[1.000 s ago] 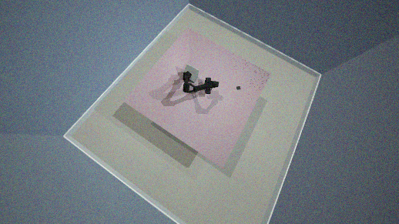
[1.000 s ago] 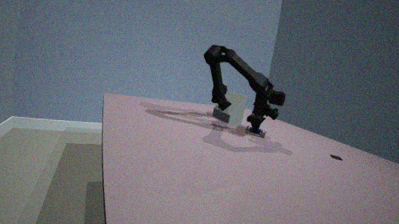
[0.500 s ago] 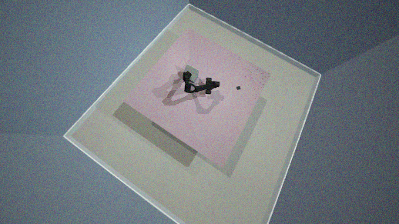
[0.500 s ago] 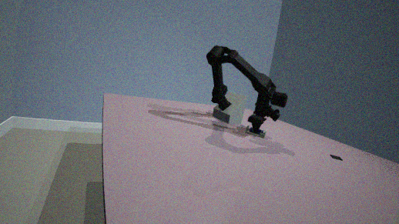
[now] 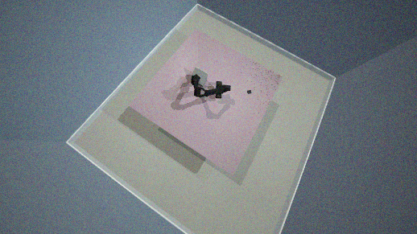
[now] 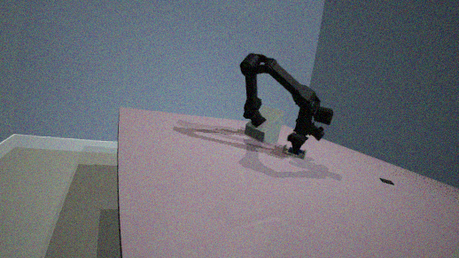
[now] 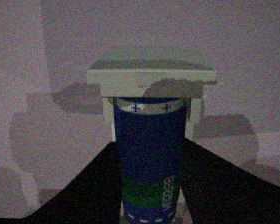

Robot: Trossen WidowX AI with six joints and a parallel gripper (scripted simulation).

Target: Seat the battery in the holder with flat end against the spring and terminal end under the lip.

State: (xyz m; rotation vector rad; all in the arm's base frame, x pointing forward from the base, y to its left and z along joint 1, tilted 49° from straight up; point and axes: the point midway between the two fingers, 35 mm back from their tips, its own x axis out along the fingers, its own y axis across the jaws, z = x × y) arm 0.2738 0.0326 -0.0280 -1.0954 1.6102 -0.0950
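Now: gripper tip 1 cm below the battery. The rest, counted from my gripper tip: dark remote cover (29 cm ahead, 24 cm to the left, 1 cm below).
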